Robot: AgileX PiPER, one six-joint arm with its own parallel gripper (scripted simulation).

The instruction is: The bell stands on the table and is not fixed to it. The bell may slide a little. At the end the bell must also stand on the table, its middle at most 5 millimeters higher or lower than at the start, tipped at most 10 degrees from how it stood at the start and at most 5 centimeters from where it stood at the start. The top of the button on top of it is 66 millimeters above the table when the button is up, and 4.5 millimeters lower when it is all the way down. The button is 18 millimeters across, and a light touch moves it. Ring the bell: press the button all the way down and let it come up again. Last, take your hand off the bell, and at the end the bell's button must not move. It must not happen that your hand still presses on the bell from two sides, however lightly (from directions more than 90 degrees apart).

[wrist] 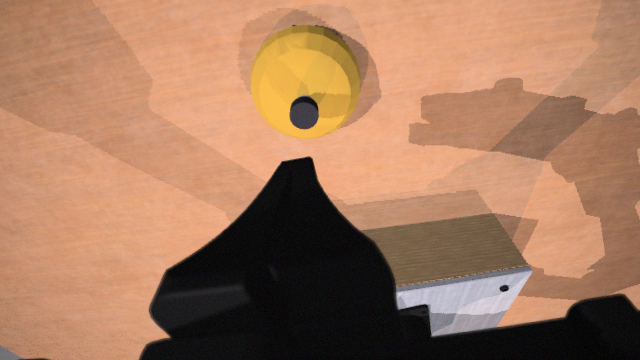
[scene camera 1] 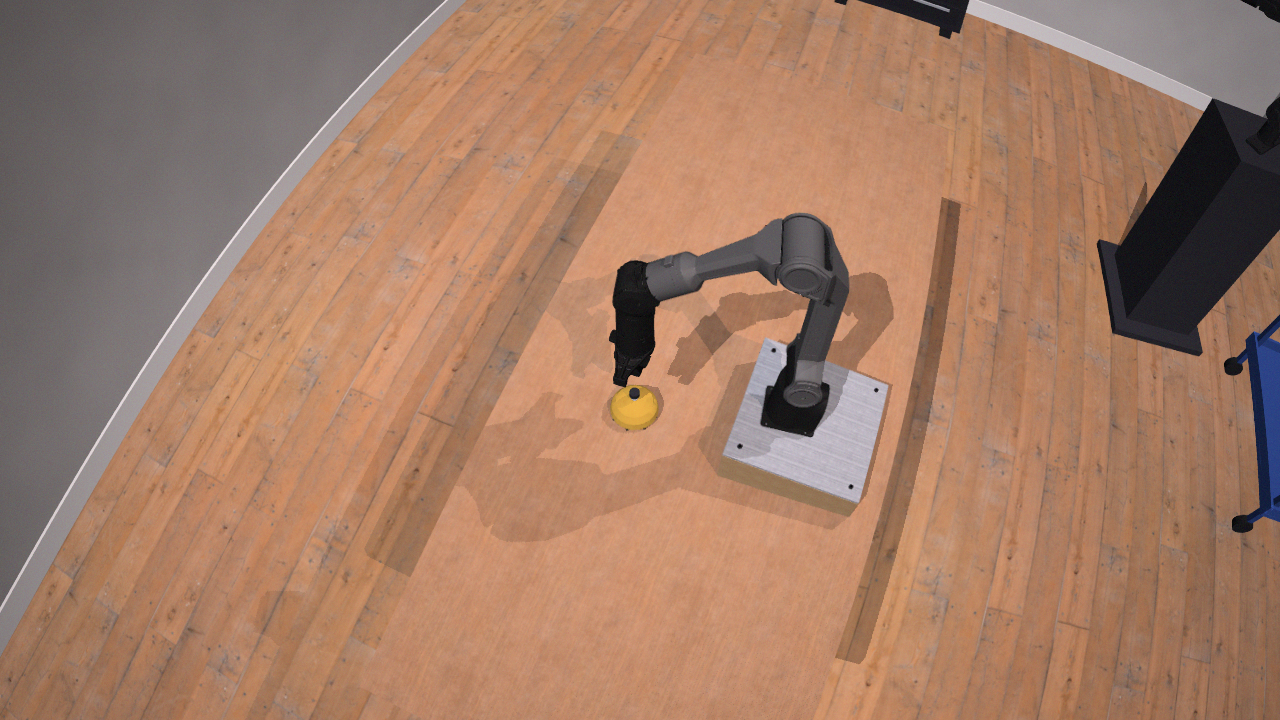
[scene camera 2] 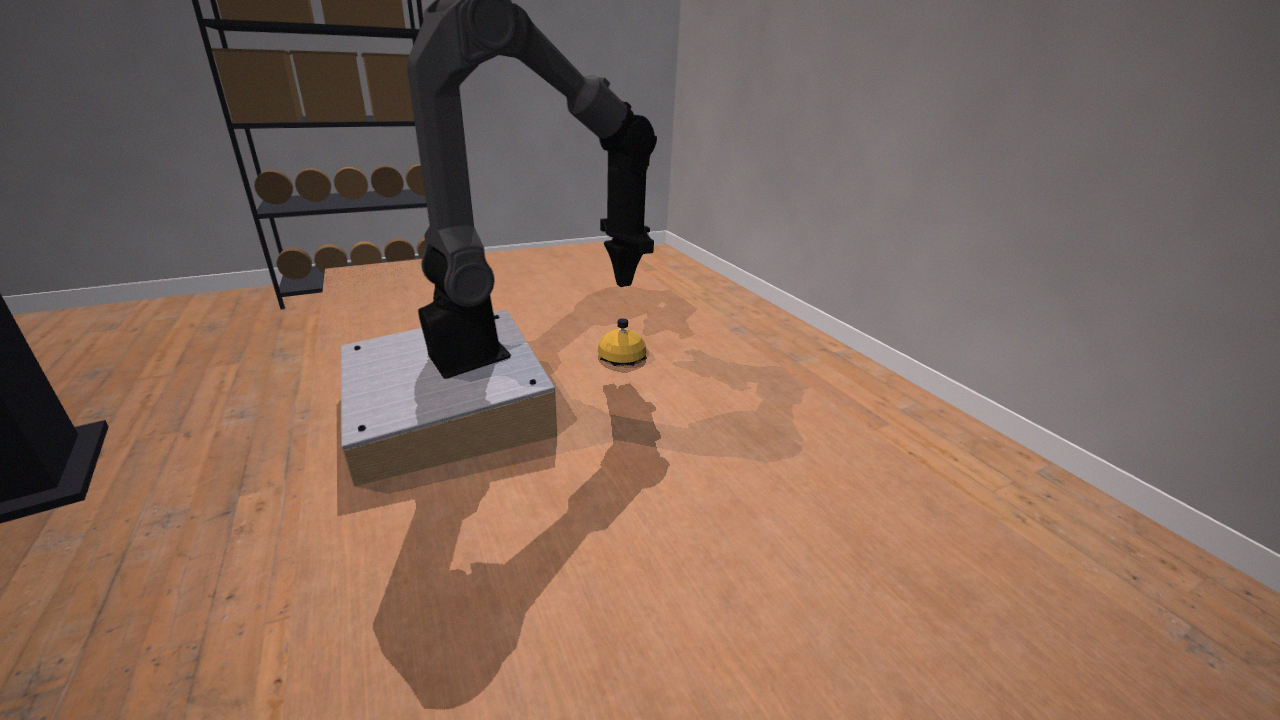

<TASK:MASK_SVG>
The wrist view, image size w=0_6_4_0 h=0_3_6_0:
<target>gripper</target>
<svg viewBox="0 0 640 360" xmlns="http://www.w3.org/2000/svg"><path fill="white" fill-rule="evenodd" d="M139 357L139 360L640 360L640 311L625 294L619 293L578 301L568 309L566 316L561 318L404 340L397 306L396 283L389 264L376 243L352 225L335 207L318 180L313 158L308 156L282 161L260 193L236 220L206 245L166 269L150 303L149 313L152 320L173 338L164 338L146 344Z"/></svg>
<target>yellow dome bell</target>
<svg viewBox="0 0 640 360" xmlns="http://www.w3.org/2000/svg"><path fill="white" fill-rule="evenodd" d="M292 25L271 36L257 52L251 68L253 102L262 118L278 132L300 139L319 138L339 129L352 115L360 94L361 73L352 50L337 34L317 26Z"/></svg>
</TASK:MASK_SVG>
